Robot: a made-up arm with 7 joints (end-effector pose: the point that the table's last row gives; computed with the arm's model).
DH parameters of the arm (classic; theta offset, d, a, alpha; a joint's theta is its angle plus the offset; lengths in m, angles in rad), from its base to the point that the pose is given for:
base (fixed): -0.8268 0 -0.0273 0
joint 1: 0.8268 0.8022 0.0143 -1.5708
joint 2: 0 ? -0.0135 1.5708
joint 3: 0 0.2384 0.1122 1.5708
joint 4: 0 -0.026 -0.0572 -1.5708
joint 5: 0 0.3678 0.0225 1.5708
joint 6: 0 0.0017 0.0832 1.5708
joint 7: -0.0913 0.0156 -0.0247 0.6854
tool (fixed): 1.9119 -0.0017 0 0
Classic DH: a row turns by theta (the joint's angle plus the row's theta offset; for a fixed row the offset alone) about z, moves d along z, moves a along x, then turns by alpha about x.
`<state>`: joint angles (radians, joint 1 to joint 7).
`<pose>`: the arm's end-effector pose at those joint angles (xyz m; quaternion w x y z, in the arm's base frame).
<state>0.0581 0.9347 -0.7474 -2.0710 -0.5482 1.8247 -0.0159</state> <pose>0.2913 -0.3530 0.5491 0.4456 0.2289 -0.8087 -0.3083</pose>
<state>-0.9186 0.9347 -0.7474 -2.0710 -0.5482 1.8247 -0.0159</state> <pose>-0.1542 -0.4455 0.5491 0.2488 -0.1773 -0.8216 -0.4813</pose>
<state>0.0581 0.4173 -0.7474 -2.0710 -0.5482 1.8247 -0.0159</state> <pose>0.3806 -0.3478 0.7174 0.2208 0.3066 -0.8910 -0.2516</pose>
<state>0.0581 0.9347 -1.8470 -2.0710 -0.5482 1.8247 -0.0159</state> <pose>-0.0012 -0.5239 0.9579 0.3605 -0.2353 -0.9008 -0.0563</pose>
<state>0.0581 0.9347 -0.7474 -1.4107 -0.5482 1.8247 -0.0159</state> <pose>0.5244 -0.3533 0.7024 0.3048 0.3833 -0.8697 -0.0621</pose>
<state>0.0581 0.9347 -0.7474 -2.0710 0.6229 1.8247 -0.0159</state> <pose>0.2952 -0.3334 0.5348 0.0356 0.0588 0.9169 0.3932</pose>
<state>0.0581 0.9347 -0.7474 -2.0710 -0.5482 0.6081 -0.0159</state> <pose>0.2337 -0.3392 0.5848 0.6485 -0.2693 -0.5720 -0.4241</pose>
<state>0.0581 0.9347 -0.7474 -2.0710 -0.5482 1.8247 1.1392</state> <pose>0.2900 -0.3396 0.5257 0.3356 -0.0406 -0.9262 0.1669</pose>
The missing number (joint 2, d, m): -0.0526
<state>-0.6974 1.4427 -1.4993 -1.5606 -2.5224 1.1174 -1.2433</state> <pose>-0.1030 -0.6836 0.8180 0.7264 -0.4856 0.1852 -0.4498</pose>
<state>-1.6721 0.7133 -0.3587 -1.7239 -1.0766 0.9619 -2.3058</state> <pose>-0.3757 -0.4566 0.6365 0.3909 -0.2047 0.1827 0.8786</pose>
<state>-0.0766 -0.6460 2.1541 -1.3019 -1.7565 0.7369 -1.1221</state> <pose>-0.4241 0.4307 1.0157 0.3571 0.6826 -0.1960 0.6067</pose>
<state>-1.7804 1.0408 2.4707 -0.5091 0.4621 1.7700 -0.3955</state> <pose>0.0037 -0.4193 1.3455 0.8707 -0.4682 -0.1368 0.0639</pose>
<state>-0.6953 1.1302 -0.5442 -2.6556 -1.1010 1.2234 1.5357</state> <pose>-0.1767 -0.1569 0.5115 0.8293 -0.0307 -0.5576 -0.0163</pose>
